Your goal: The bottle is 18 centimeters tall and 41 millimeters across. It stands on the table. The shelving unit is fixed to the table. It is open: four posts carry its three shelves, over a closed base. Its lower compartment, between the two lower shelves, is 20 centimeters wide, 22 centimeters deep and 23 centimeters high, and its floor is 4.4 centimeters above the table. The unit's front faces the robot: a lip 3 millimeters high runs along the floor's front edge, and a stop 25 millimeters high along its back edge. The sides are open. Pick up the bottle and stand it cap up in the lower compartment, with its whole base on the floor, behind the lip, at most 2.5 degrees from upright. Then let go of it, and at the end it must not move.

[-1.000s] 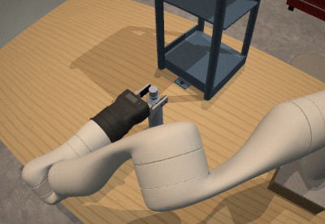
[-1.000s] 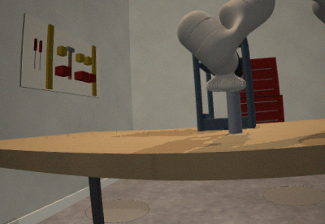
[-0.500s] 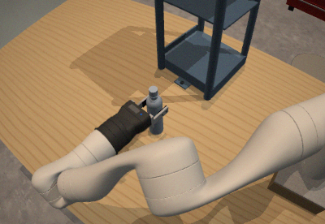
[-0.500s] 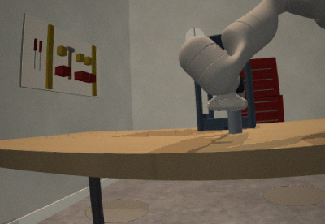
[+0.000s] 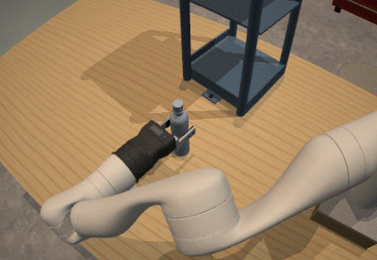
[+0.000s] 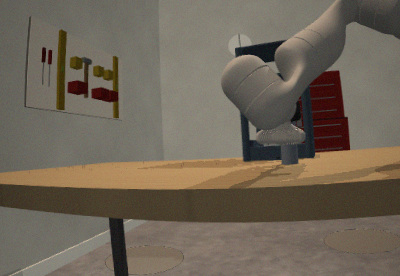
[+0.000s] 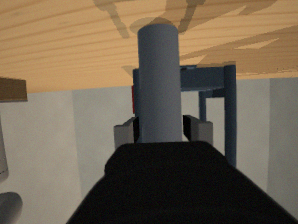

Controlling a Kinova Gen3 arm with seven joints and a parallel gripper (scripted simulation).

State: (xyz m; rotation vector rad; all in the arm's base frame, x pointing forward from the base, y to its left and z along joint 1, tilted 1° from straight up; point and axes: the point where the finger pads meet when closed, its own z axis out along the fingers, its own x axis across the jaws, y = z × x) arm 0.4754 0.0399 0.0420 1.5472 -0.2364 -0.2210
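Now: hand 2 cm below the grey bottle. Also, from my hand: shelving unit 31 cm to the right, 9 cm above, 3 cm behind.
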